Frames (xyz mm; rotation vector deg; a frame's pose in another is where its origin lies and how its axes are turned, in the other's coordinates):
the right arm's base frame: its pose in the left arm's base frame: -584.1 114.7 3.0 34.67 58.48 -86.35
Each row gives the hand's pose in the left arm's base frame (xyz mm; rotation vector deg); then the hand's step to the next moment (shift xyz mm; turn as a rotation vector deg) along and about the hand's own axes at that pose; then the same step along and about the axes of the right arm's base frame.
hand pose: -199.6 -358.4 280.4 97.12 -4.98 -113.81
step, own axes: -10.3 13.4 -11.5 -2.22 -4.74 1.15
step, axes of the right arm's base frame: -11.2 12.3 11.9 -2.29 -2.38 -4.22
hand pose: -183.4 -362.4 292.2 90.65 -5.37 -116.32
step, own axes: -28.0 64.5 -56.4 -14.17 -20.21 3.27
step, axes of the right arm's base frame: -30.1 67.8 51.1 -14.56 -8.88 -18.14
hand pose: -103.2 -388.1 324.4 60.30 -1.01 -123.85
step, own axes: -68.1 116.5 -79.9 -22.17 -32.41 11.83
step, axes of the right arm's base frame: -44.1 138.6 58.5 -24.58 -19.98 -26.05
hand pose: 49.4 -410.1 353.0 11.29 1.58 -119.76
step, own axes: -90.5 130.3 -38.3 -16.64 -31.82 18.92
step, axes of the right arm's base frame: -28.2 160.6 5.8 -26.13 -24.86 -18.62
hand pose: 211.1 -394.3 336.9 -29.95 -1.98 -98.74
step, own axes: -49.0 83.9 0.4 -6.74 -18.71 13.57
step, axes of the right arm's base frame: 1.4 93.2 -27.3 -17.12 -15.17 -7.51
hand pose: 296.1 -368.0 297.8 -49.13 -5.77 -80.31
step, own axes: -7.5 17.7 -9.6 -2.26 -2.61 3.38
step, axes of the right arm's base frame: 14.1 14.6 -7.0 -3.73 -1.81 -2.48
